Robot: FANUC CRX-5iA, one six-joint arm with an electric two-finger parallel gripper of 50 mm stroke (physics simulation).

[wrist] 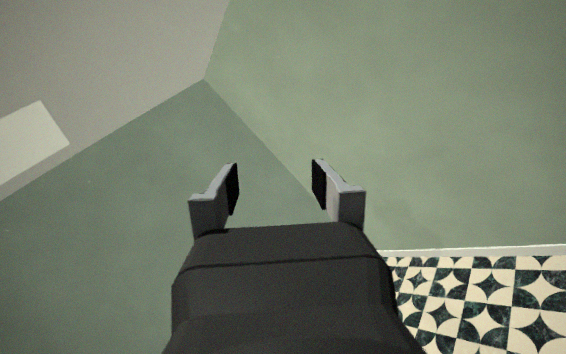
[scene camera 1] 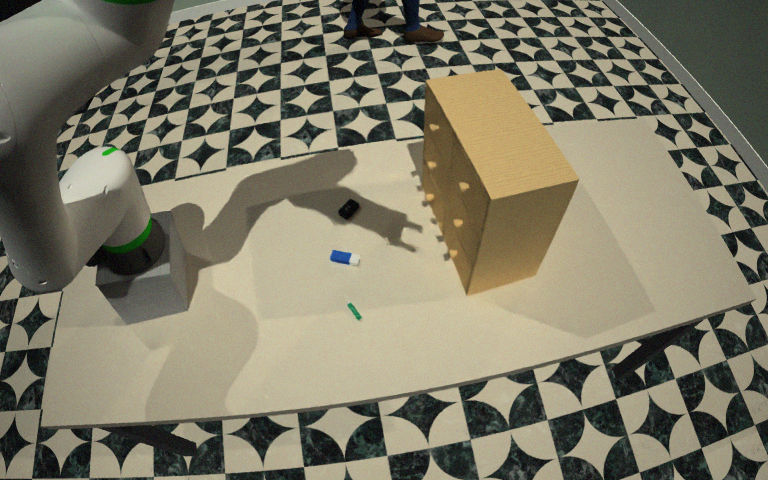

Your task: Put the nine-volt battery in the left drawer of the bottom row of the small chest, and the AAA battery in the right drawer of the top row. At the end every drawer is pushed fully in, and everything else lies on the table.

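Places are measured from the arm's base along level axes (x left, y back, z up), in centimetres.
Pixels of known places: gripper, fingertip midpoint: point(wrist: 275, 176); arm's base, origin of the base link: point(scene camera 1: 133, 245).
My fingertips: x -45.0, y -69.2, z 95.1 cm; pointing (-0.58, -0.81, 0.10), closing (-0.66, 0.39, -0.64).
For each thing: its top centre in the pictures, then the offset to it from my fingertips. Level surfaces: height alone.
- small black block, middle of its top: point(scene camera 1: 348, 206) dx +62.0, dy +23.0, dz -111.1 cm
- thin green piece, middle of its top: point(scene camera 1: 353, 309) dx +35.0, dy +23.1, dz -111.9 cm
- small wooden chest, middle of its top: point(scene camera 1: 497, 123) dx +53.6, dy -6.9, dz -79.3 cm
- white block, middle of its top: point(scene camera 1: 345, 256) dx +48.2, dy +24.4, dz -111.6 cm
- pale table, its level: dz -112.9 cm
A small black block point(scene camera 1: 348, 209), which looks like the nine-volt battery, lies on the table in the arm's shadow. A thin green piece point(scene camera 1: 353, 311), which looks like the AAA battery, lies nearer the table's front edge. The small wooden chest point(scene camera 1: 526, 226) stands on the right part of the table, its knobbed drawer front facing left toward the robot base. No drawer visibly stands out; the front is seen at a steep angle. My gripper point(wrist: 275, 176) is open and empty in the wrist view, pointing at the walls, away from the table objects. The gripper is not in the scene view.
A blue and white block point(scene camera 1: 344, 258) lies between the black block and the green piece on the pale table point(scene camera 1: 339, 362). The robot's grey base block point(scene camera 1: 180, 266) stands at the left, with the white arm point(scene camera 1: 33, 141) above. A person's feet point(scene camera 1: 423, 34) show on the floor behind the table.
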